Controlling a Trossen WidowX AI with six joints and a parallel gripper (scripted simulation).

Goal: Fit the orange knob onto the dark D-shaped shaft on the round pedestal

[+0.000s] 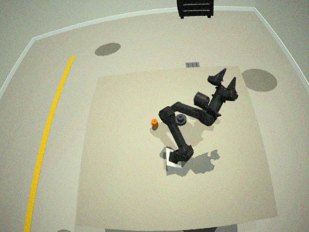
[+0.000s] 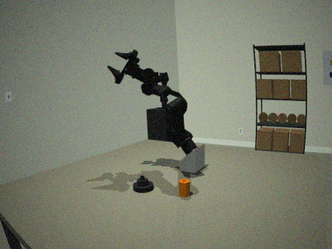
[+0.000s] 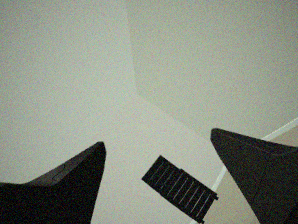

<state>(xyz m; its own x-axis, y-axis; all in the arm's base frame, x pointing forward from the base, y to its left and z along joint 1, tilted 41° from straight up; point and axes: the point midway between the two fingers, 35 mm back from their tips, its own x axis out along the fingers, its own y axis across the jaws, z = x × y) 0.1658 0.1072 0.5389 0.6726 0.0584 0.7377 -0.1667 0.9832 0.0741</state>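
My gripper tip is 530 mm above the orange knob, 440 mm to the right of it and 20 mm short of it. The rest, counted from my gripper tip: dark round pedestal: 530 mm below, 270 mm to the left, 70 mm ahead.
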